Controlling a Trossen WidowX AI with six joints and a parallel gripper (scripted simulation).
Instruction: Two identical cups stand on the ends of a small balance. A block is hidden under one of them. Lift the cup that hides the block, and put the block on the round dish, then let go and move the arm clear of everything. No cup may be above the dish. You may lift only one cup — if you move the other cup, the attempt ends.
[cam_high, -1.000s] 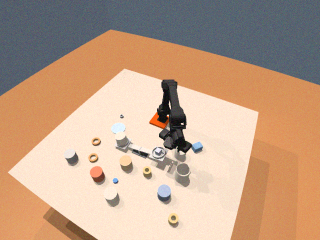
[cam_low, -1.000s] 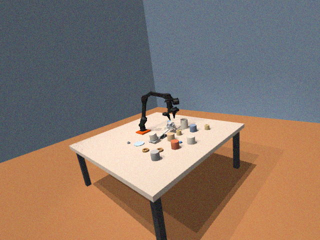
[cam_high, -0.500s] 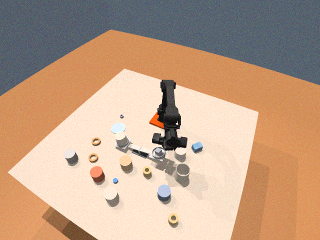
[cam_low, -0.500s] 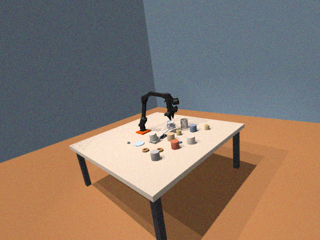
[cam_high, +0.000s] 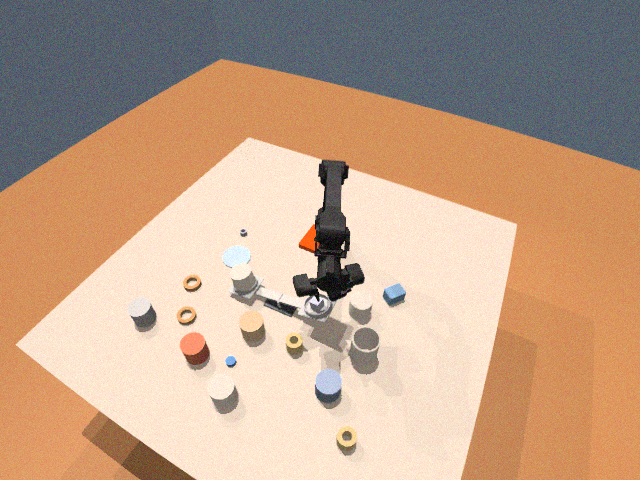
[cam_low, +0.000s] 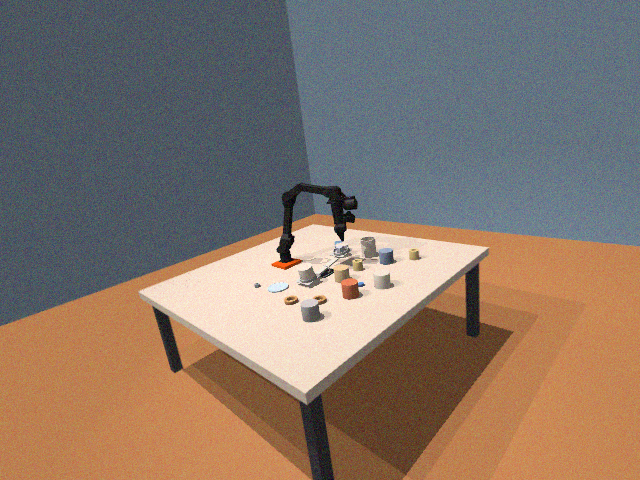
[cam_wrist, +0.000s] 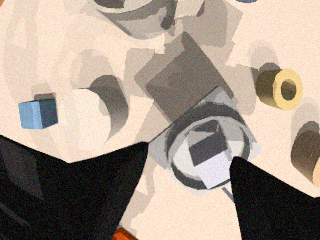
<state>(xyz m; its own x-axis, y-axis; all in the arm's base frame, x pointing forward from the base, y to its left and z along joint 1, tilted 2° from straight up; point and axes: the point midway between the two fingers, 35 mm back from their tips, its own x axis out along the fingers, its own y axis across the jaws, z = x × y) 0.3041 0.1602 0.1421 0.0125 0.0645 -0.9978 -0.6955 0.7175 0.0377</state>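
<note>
The grey block is 40 mm below my gripper tip and 30 mm to the right of it. The rest, counted from my gripper tip: balance: 160 mm to the right, 90 mm below, 20 mm ahead; pale grey cup: 90 mm to the left, 90 mm below, 90 mm behind; tan cup: 160 mm to the right, 130 mm ahead, 90 mm below.
</note>
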